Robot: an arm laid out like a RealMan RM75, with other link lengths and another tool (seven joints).
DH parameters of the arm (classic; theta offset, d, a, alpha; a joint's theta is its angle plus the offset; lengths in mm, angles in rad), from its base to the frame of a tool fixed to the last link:
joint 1: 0 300.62 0 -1.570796
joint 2: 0 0 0 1.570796
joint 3: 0 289.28 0 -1.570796
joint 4: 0 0 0 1.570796
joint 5: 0 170.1 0 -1.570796
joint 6: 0 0 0 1.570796
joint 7: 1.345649 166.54 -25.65 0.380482
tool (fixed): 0 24.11 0 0
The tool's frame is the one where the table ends.
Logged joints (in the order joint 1, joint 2, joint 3, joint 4, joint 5, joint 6, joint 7), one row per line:
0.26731 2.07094 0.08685 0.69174 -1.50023 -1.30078 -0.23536
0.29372 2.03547 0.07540 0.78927 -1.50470 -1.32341 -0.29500
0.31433 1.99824 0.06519 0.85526 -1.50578 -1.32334 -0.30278
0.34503 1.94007 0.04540 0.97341 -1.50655 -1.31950 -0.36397
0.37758 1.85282 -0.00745 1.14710 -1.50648 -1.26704 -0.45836
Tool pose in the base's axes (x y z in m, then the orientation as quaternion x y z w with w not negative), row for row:
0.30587 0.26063 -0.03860 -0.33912 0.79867 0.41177 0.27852
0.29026 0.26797 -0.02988 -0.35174 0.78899 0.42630 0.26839
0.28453 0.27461 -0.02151 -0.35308 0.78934 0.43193 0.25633
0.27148 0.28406 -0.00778 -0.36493 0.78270 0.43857 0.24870
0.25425 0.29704 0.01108 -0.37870 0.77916 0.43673 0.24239
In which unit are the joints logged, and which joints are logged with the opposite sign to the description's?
The joints are logged in radians. Opposite sign: joint 3.
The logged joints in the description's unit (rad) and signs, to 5 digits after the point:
0.26731 2.07094 -0.08685 0.69174 -1.50023 -1.30078 -0.23536
0.29372 2.03547 -0.07540 0.78927 -1.50470 -1.32341 -0.29500
0.31433 1.99824 -0.06519 0.85526 -1.50578 -1.32334 -0.30278
0.34503 1.94007 -0.04540 0.97341 -1.50655 -1.31950 -0.36397
0.37758 1.85282 0.00745 1.14710 -1.50648 -1.26704 -0.45836

